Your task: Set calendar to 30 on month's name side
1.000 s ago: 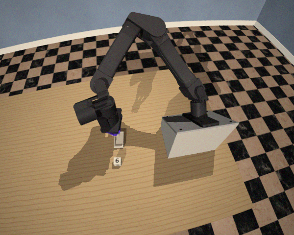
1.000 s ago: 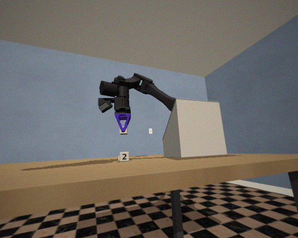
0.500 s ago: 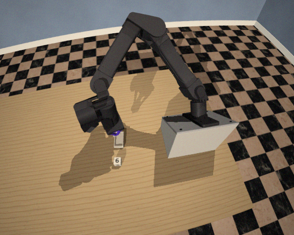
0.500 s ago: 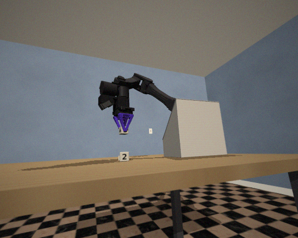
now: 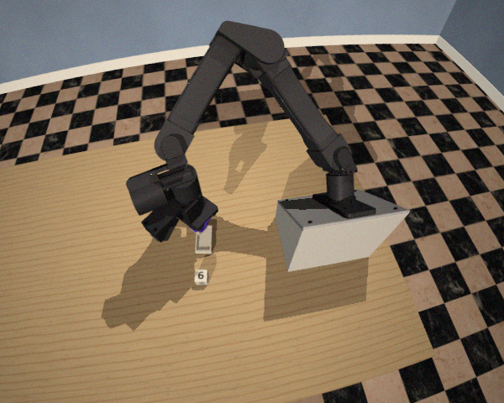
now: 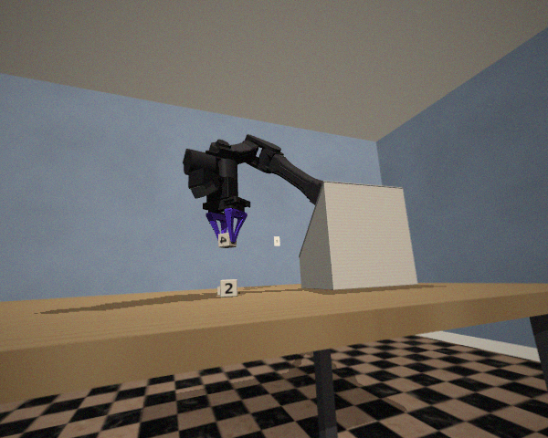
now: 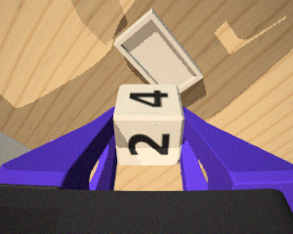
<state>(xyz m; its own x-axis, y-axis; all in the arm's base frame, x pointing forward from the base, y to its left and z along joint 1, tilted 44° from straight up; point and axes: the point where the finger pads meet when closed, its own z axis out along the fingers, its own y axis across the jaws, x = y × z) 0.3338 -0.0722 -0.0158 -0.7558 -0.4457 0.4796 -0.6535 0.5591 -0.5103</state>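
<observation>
The white tray lies 120 mm below my hand and 10 mm to the right of it.
</observation>
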